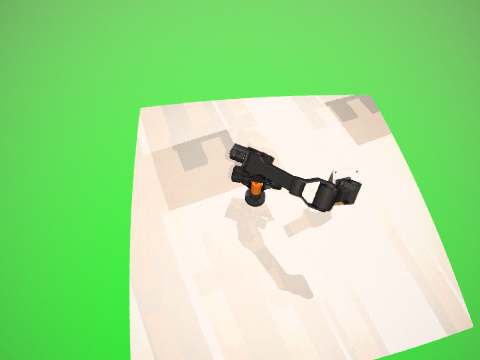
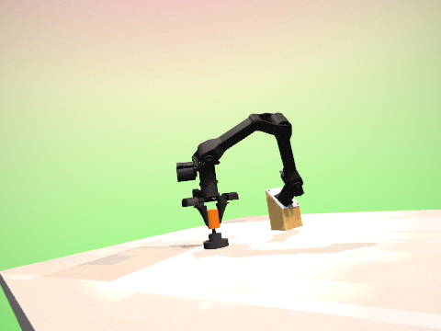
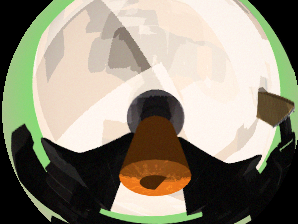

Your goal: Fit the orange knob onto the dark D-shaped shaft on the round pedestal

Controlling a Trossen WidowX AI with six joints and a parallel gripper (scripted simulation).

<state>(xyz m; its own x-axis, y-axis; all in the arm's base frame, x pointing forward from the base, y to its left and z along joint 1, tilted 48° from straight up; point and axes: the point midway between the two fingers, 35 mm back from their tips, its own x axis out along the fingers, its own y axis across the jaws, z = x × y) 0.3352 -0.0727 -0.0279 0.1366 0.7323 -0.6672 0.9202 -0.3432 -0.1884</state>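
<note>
Right now the orange knob is 20 mm above my gripper tip. Round my gripper tip: dark round pedestal (40 mm below).
</note>
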